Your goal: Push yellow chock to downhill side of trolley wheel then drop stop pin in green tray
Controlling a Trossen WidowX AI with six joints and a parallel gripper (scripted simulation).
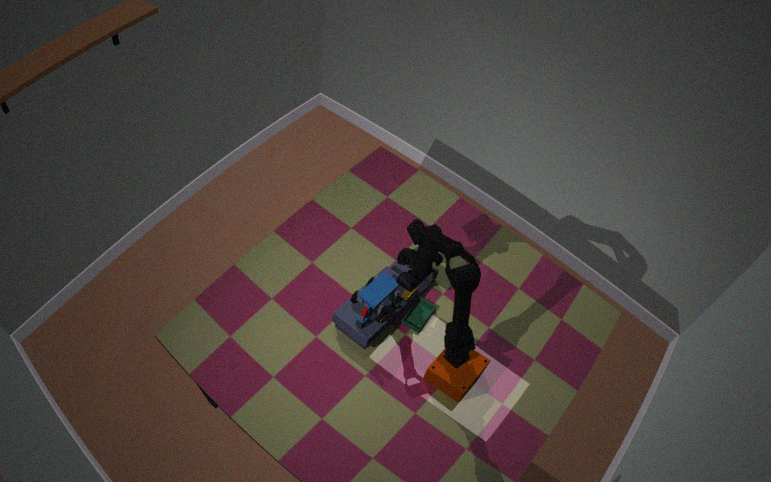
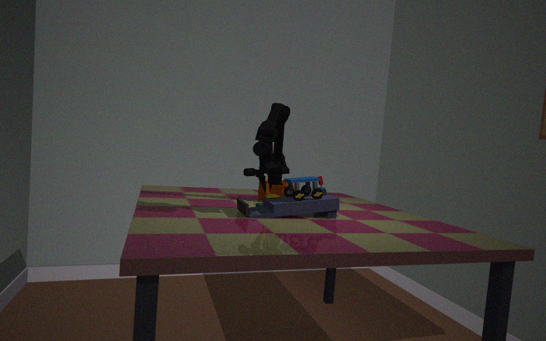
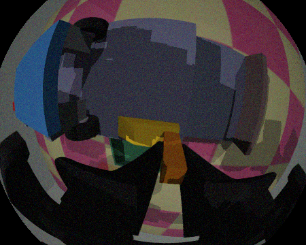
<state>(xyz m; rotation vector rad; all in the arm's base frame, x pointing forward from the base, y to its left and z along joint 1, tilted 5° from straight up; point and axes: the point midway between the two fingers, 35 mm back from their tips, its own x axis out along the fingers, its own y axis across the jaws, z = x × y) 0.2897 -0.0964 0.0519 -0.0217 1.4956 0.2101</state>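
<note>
My gripper tip is 24 cm to the right of the red-headed stop pin and 4 cm below it. The rest, counted from my gripper tip: yellow chock (2 cm to the left, 1 cm below); then green tray (7 cm behind, 4 cm to the left, 9 cm below); then low stop block (7 cm ahead, 11 cm to the right, 6 cm below).
</note>
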